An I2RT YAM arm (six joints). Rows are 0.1 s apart.
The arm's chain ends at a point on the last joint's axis. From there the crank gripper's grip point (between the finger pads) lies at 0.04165 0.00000 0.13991 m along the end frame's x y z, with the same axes.
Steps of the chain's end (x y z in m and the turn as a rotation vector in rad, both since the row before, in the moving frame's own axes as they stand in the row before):
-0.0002 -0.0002 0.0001 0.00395 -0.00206 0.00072
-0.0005 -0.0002 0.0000 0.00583 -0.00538 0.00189
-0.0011 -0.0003 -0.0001 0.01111 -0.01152 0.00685
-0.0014 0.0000 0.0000 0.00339 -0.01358 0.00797
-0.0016 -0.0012 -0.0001 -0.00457 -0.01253 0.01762
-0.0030 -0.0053 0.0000 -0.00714 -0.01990 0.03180
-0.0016 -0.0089 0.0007 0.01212 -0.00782 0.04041
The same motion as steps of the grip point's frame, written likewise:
-0.0005 -0.0007 0.0002 0.00395 -0.00206 0.00072
-0.0013 -0.0009 0.0002 0.00583 -0.00538 0.00189
-0.0027 -0.0016 0.0004 0.01111 -0.01152 0.00685
-0.0033 -0.0002 0.0006 0.00339 -0.01358 0.00797
-0.0034 0.0002 0.0004 -0.00457 -0.01253 0.01762
-0.0058 -0.0030 0.0008 -0.00714 -0.01990 0.03180
-0.0027 -0.0089 0.0010 0.01212 -0.00782 0.04041

